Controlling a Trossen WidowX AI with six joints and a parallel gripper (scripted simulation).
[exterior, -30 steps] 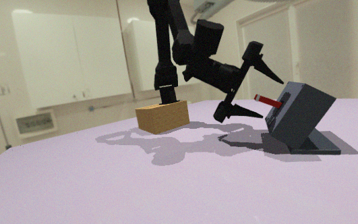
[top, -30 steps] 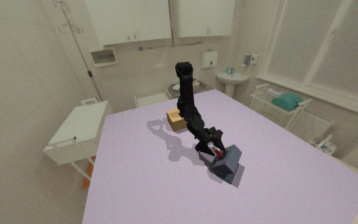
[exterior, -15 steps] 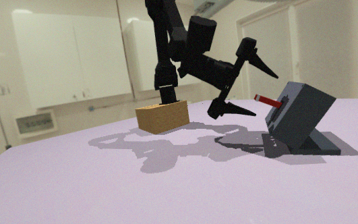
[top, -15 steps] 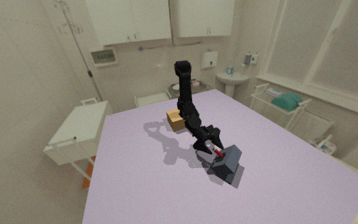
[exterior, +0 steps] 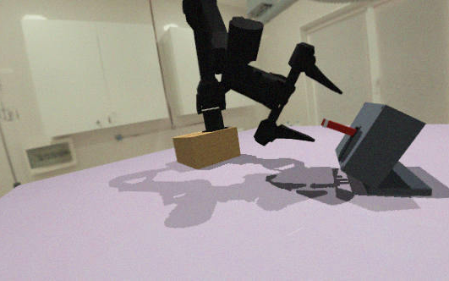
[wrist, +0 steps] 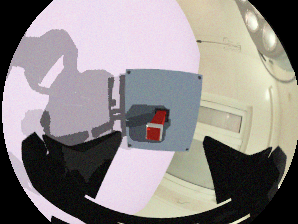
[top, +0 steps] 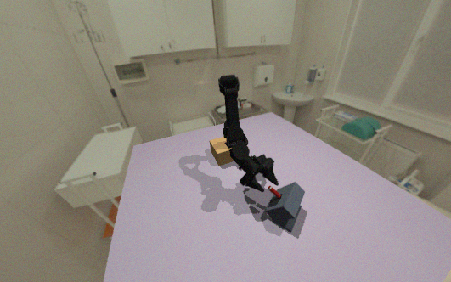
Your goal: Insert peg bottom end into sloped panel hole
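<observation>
The red peg is 1 cm ahead of my gripper tip, 1 cm to the left of it and 2 cm below it. The rest, counted from my gripper tip: dark grey sloped panel: 5 cm ahead, 4 cm to the left, 4 cm below.
</observation>
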